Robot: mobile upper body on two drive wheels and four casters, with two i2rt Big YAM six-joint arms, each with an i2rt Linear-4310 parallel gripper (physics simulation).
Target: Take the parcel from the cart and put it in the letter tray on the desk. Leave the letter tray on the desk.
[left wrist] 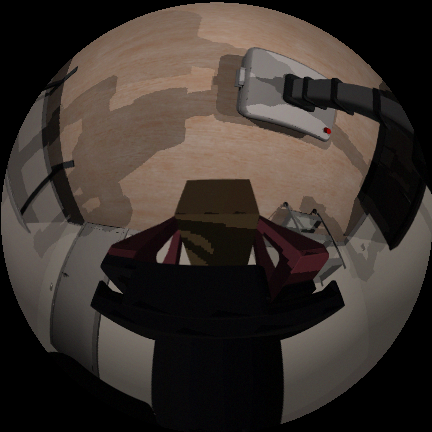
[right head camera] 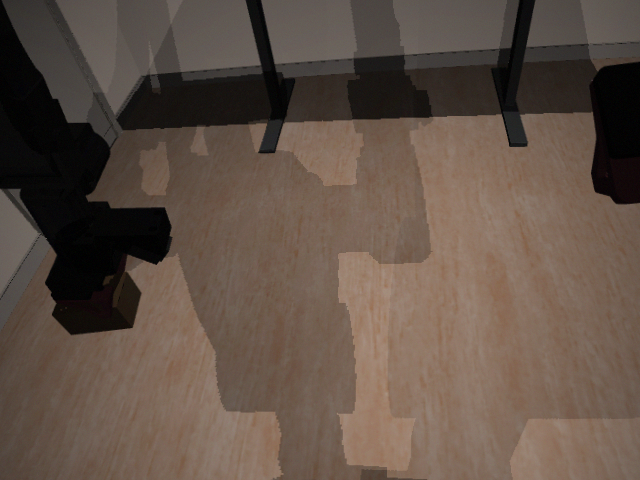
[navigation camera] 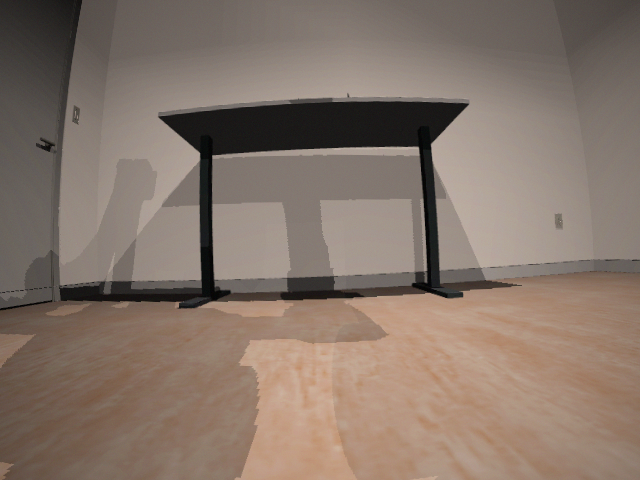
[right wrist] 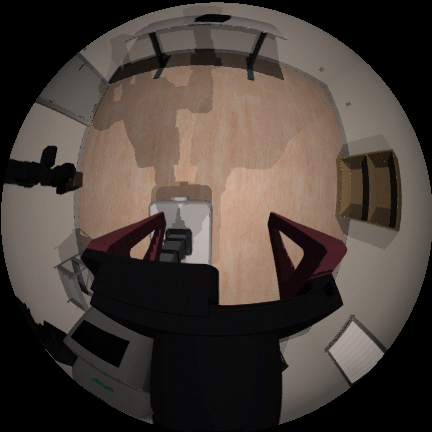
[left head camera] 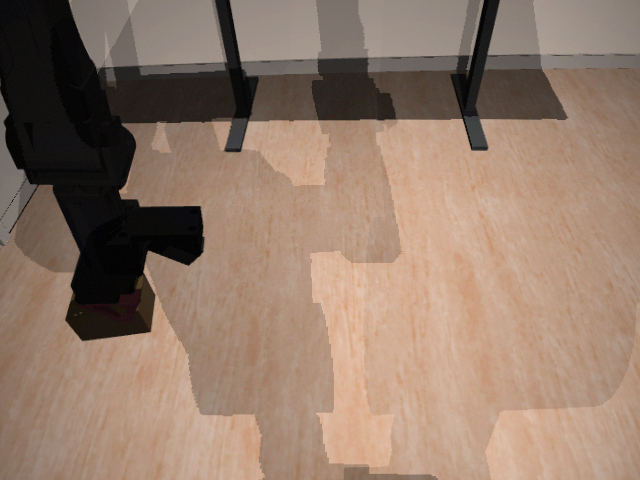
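Observation:
The brown box-shaped parcel is held between the red fingers of my left gripper, above the floor. My right gripper is open with nothing between its fingers; part of it shows at the right edge in the right head camera. The desk stands against the wall ahead, its top seen from below in the navigation camera. A flat dark thing, likely the letter tray, lies on it. The grey cart stands beyond the parcel in the left wrist view.
The desk's dark legs end in feet on the floor. A grey door is at the left. A brown bookshelf stands at the right in the right wrist view. My base shows below the arms.

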